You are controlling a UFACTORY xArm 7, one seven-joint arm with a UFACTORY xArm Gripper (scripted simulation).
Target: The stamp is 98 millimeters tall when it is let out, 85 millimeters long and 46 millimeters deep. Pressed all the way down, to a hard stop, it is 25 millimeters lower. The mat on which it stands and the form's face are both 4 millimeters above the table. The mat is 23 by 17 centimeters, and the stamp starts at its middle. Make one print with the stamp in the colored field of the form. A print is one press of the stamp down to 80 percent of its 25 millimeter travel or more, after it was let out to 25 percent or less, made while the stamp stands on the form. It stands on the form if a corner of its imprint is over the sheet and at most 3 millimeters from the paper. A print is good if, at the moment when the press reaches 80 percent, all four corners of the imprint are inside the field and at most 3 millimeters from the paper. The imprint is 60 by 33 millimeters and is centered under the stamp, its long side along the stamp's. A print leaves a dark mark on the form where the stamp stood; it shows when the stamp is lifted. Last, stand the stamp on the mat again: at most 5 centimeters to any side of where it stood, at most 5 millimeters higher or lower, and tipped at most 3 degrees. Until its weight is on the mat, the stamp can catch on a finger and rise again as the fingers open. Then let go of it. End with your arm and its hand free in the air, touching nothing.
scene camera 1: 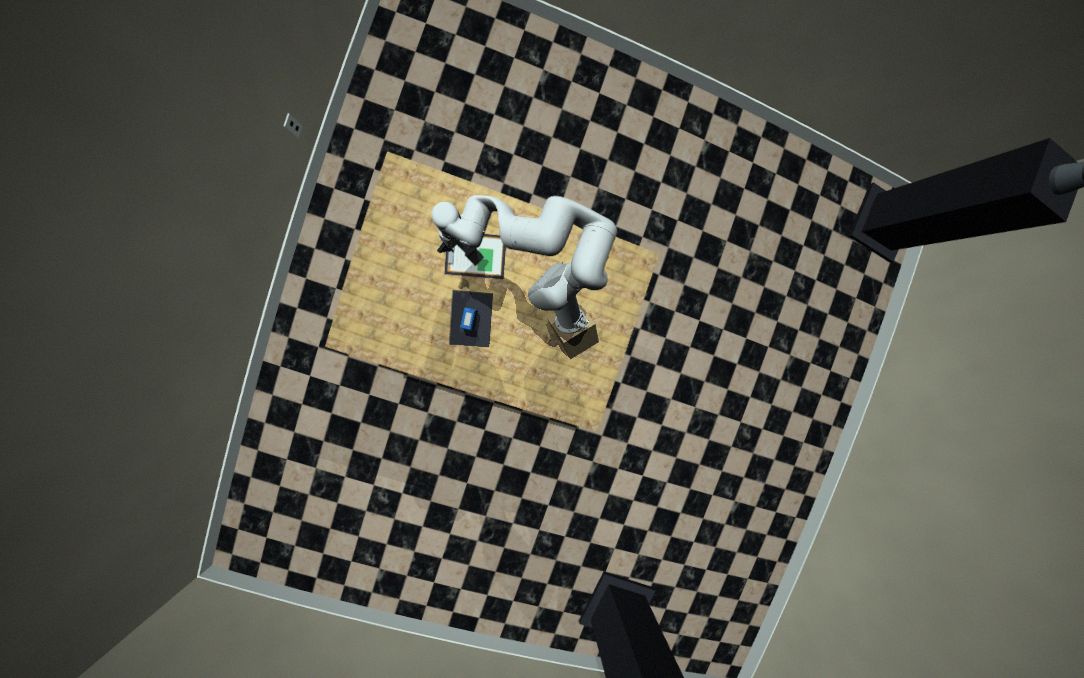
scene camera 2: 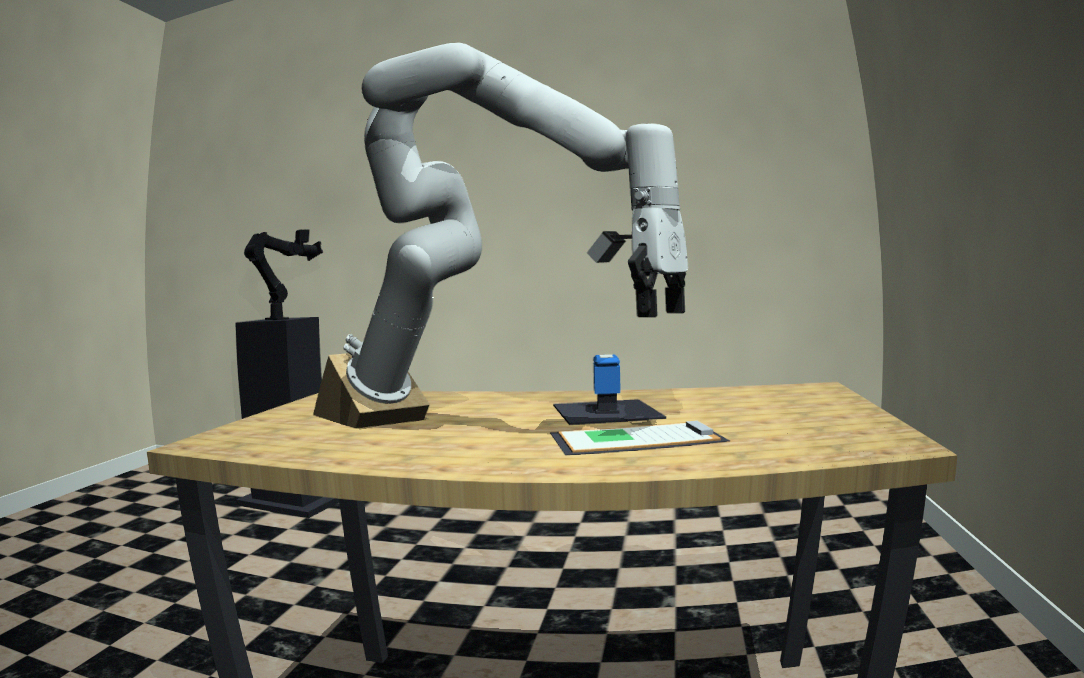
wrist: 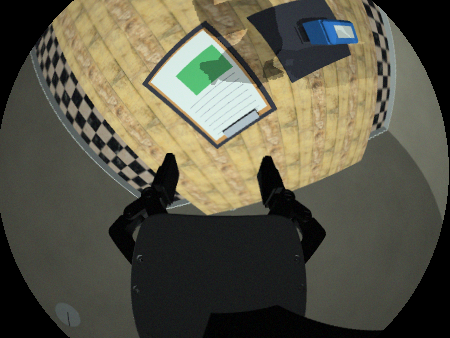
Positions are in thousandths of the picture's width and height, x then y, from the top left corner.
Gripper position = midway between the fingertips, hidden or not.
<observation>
In view: the gripper (scene camera 2: 610,465), a blue stamp (scene camera 2: 560,544) and a form (scene camera 2: 535,653).
The gripper is seen too in the wrist view (wrist: 486,487). The form is seen too in scene camera 1 (scene camera 1: 454,392) and in the wrist view (wrist: 452,235).
</observation>
